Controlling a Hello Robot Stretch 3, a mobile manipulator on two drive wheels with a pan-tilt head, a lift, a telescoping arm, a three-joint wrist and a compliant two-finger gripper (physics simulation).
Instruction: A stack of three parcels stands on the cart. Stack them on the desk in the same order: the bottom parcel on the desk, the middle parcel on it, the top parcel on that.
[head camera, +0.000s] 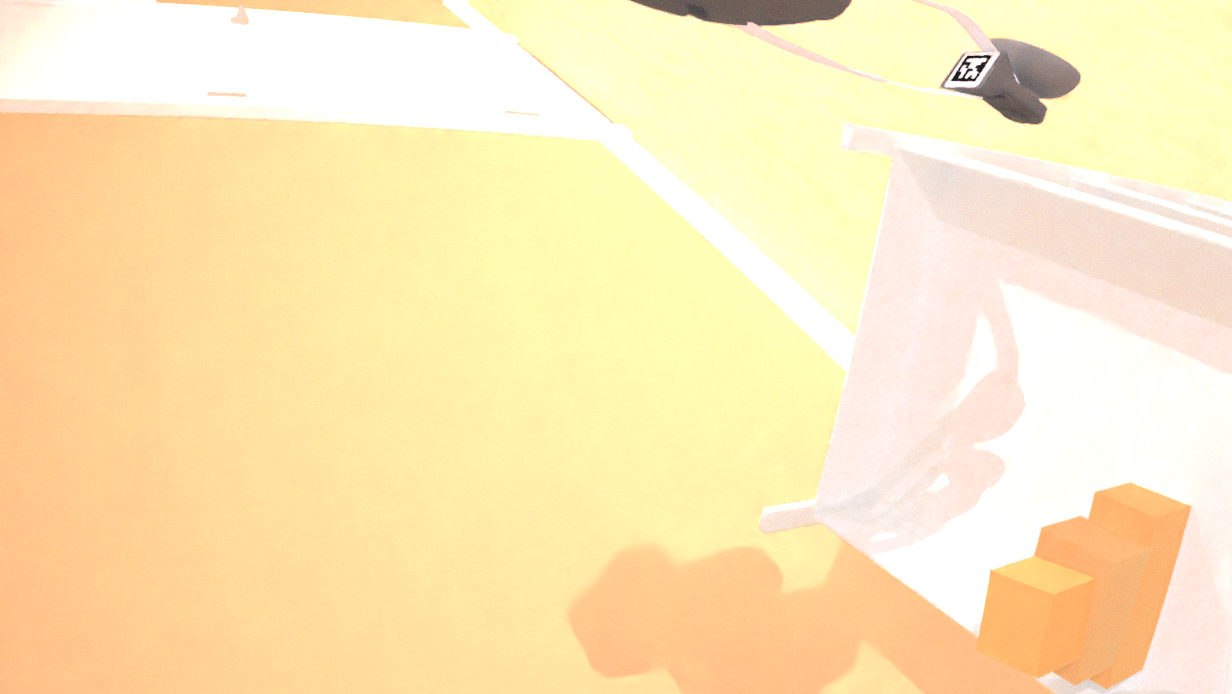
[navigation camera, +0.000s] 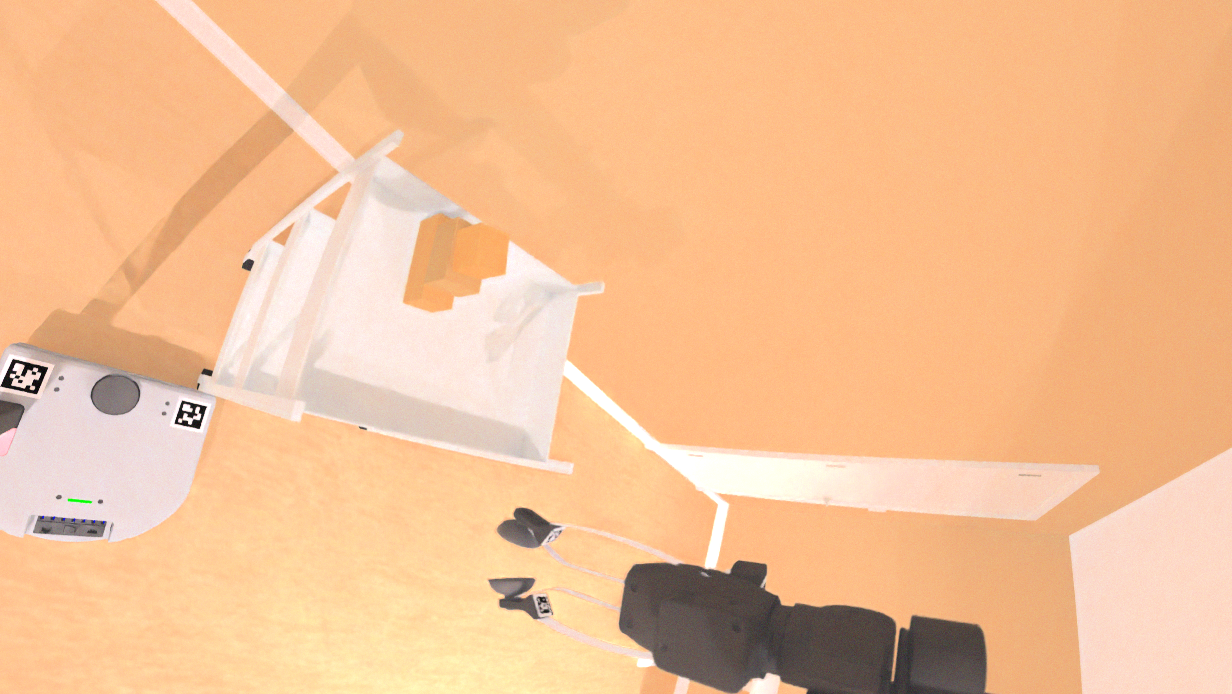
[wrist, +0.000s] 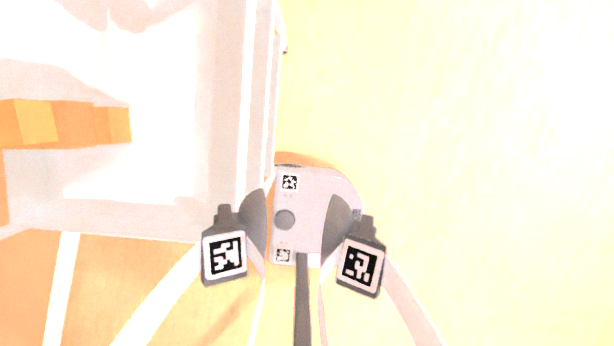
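Pixels of known places: gripper, fingertip midpoint: (head camera: 1067, 26) (navigation camera: 500, 552) (wrist: 295, 215); robot's base at its link origin: (navigation camera: 116, 392) (wrist: 287, 206).
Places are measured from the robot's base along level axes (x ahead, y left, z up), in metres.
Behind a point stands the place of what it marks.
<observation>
Three orange-brown parcels stand stacked on the white cart (head camera: 870, 284) {y -0.575, x 0.179, z 0.728 m} (navigation camera: 564, 379) {y -0.576, x 0.217, z 0.731 m} (wrist: 227, 125) {y -0.317, x 0.093, z 0.663 m}, close to one edge of its top tray. The bottom parcel (head camera: 1159, 586) {y -0.271, x 0.300, z 0.680 m} (navigation camera: 422, 271) {y -0.273, x 0.284, z 0.702 m} (wrist: 120, 125) {y -0.303, x 0.245, z 0.689 m} is the widest. The browner middle parcel (head camera: 1116, 594) {y -0.271, x 0.289, z 0.749 m} (navigation camera: 456, 280) {y -0.293, x 0.270, z 0.765 m} (wrist: 75, 125) {y -0.303, x 0.266, z 0.754 m} sits on it, and the lighter top parcel (head camera: 1034, 620) {y -0.288, x 0.301, z 0.815 m} (navigation camera: 482, 250) {y -0.285, x 0.301, z 0.815 m} (wrist: 37, 122) {y -0.306, x 0.284, z 0.791 m} on that. My gripper (navigation camera: 517, 560) {y -0.279, x -0.023, z 0.961 m} (wrist: 295, 215) {y -0.279, x -0.023, z 0.961 m} is open and empty, beside the cart and apart from the parcels. Part of one finger shows in the head view. The desk cannot be made out.
My base (navigation camera: 103, 456) {y -0.013, x -0.108, z 0.160 m} (wrist: 310, 200) {y -0.075, x -0.076, z 0.160 m} stands close to the cart's lower end, seen beyond the fingers in the wrist view. A white door-like panel (head camera: 301, 73) {y -2.471, x 0.203, z 0.811 m} (navigation camera: 862, 487) {y -2.627, x 0.166, z 1.141 m} is set in the orange wall (head camera: 387, 344) {y -1.300, x 0.494, z 0.888 m} (navigation camera: 862, 215) {y -0.792, x 0.612, z 1.223 m}. A pale surface (navigation camera: 1163, 586) {y -2.486, x -0.177, z 2.438 m} shows at the right.
</observation>
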